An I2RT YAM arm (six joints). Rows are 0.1 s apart.
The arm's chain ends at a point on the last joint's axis. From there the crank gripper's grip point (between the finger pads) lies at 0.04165 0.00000 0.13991 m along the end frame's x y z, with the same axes.
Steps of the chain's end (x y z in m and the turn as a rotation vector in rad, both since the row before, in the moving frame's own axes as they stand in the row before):
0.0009 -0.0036 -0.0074 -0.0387 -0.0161 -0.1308
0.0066 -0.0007 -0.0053 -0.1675 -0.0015 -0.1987
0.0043 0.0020 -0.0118 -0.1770 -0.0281 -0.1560
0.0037 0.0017 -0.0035 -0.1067 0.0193 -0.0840
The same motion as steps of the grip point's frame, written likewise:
-0.0014 -0.0035 -0.0067 -0.0387 -0.0161 -0.1308
0.0079 0.0143 -0.0065 -0.1675 -0.0015 -0.1987
0.0018 0.0205 -0.0123 -0.1770 -0.0281 -0.1560
0.0069 0.0129 -0.0049 -0.1067 0.0193 -0.0840

